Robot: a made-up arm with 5 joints.
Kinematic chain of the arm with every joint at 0, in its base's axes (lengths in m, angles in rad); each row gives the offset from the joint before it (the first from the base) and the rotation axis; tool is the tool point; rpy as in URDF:
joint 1: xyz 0 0 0.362 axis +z
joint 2: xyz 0 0 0 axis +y
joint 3: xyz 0.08 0 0.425 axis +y
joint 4: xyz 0.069 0 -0.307 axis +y
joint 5: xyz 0.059 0 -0.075 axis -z
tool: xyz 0 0 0 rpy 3.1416 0 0
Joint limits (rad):
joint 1: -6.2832..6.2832
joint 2: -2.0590..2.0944
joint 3: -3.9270..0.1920
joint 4: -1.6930..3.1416
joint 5: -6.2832..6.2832
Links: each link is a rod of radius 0.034 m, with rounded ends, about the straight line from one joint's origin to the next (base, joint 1, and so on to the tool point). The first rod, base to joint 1, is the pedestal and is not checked.
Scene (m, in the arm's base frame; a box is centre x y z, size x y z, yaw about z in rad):
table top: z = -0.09
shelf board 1: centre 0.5 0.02 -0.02 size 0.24 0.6 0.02 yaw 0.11
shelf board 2: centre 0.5 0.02 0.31 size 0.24 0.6 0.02 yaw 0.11
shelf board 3: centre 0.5 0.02 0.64 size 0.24 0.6 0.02 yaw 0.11
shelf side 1: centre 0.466 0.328 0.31 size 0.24 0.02 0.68 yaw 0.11
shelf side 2: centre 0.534 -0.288 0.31 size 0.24 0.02 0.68 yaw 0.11
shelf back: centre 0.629 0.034 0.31 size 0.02 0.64 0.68 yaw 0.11
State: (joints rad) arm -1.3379 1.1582 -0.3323 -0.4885 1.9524
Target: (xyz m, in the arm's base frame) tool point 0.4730 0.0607 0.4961
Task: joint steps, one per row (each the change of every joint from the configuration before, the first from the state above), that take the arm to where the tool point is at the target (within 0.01 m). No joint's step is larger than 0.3 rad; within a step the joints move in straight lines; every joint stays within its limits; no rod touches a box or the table.
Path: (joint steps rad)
1: 0.2110 -0.2364 -0.0637 0.1051 -0.1349
2: 0.2111 -0.2365 -0.0637 0.1050 -0.1350
3: 0.2110 -0.2364 -0.0637 0.1051 -0.1349
4: 0.2111 -0.2364 -0.0638 0.1050 -0.1349
5: 0.2071 0.0309 -0.0330 -0.1945 0.1799
6: 0.2071 0.0310 -0.0330 -0.1945 0.1799
7: 0.2071 0.0310 -0.0330 -0.1945 0.1799

